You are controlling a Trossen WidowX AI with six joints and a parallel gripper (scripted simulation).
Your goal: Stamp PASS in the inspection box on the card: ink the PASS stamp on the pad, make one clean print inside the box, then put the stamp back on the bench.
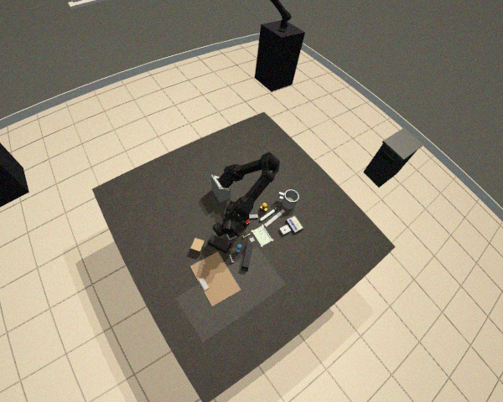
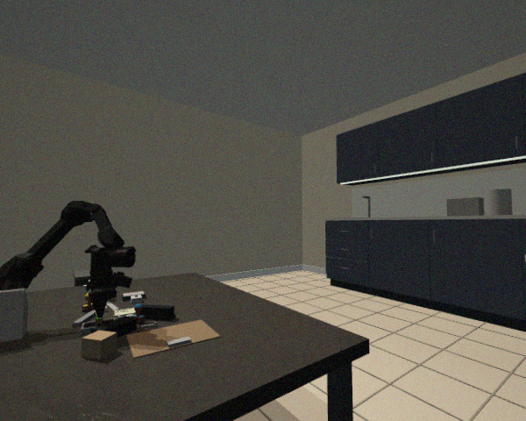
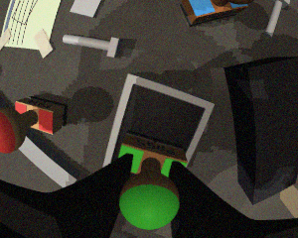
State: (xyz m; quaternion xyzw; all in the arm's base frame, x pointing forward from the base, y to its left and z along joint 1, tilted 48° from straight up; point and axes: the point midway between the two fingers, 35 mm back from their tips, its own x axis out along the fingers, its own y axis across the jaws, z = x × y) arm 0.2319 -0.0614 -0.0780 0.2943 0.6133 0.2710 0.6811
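Now: the green-knobbed stamp right at my gripper tip. Also, from my gripper tip: red-knobbed stamp 10 mm ahead, 90 mm to the left, 20 mm below; blue-knobbed stamp 110 mm ahead, 20 mm to the right, 20 mm below; ink pad 30 mm below.
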